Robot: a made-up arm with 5 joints.
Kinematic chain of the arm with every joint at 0, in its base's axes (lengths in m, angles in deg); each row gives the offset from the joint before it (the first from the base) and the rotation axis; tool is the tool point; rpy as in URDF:
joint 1: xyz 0 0 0.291 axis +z
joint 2: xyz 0 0 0 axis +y
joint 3: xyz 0.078 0 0.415 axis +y
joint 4: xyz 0.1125 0 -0.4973 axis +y
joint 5: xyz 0.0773 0 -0.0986 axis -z
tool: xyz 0 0 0 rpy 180 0 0
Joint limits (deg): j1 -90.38..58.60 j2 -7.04..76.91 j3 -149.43..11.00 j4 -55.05..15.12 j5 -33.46..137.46
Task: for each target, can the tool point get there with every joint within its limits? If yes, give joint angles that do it. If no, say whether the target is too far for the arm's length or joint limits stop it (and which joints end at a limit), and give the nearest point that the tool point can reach.
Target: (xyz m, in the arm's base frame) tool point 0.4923 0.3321 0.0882
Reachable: yes | joints 34.00 29.07 -41.64 -7.13 95.96
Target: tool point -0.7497 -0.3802 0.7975
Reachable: no: joint limits stop it (at a limit: joint 1, joint 2, joint 4) | nearest point -0.0037 -0.5568 0.8382 | short by 0.768 m
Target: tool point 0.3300 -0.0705 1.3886
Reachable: no: too far | nearest point 0.3031 -0.0648 1.2992 | short by 0.094 m
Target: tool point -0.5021 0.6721 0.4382
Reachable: no: joint limits stop it (at a limit: joint 2, joint 3, joint 4) | nearest point -0.1104 0.1478 0.1254 | short by 0.725 m
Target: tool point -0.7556 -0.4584 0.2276
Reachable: no: joint limits stop it (at a limit: joint 2, joint 3, joint 4) | nearest point -0.1577 -0.0957 0.1254 | short by 0.707 m
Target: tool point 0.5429 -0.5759 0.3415
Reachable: yes | joints -46.69 32.28 -70.41 -43.97 -4.34
